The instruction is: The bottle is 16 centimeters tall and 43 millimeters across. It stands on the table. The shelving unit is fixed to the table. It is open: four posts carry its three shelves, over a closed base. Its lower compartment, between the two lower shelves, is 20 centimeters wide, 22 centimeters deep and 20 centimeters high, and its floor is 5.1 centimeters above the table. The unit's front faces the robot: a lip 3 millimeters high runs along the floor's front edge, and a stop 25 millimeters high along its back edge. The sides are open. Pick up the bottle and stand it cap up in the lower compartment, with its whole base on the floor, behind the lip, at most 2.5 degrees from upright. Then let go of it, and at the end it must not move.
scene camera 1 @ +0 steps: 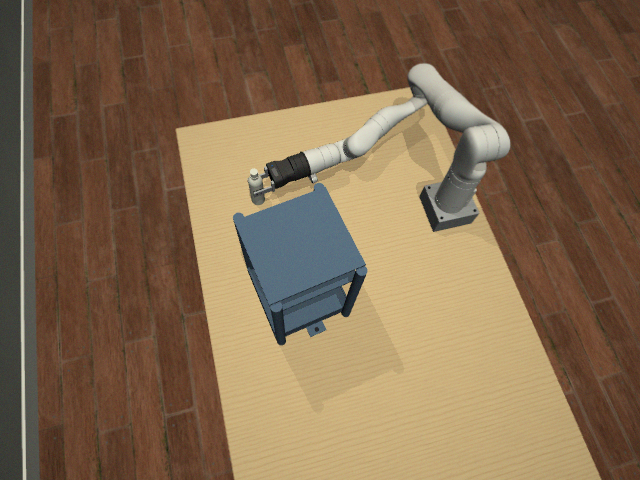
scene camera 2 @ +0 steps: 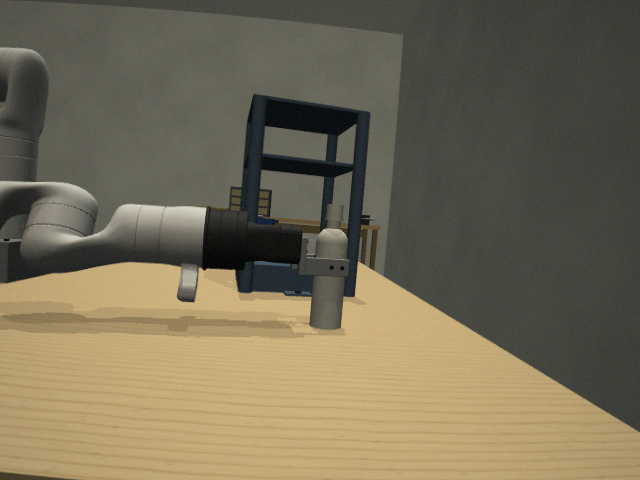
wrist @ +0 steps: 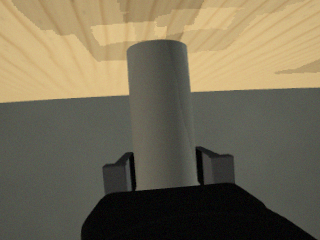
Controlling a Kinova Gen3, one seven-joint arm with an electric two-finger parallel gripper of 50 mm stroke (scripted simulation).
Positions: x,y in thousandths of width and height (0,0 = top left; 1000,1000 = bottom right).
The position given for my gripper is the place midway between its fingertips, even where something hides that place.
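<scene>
A grey bottle (wrist: 511,577) is there in the wrist view, and scene camera 2 gives me a blue shelving unit (scene camera 2: 445,236). As for my gripper (scene camera 2: 535,553), I can also find it in scene camera 1 (scene camera 1: 391,393) and once more in the wrist view (wrist: 514,681).
</scene>
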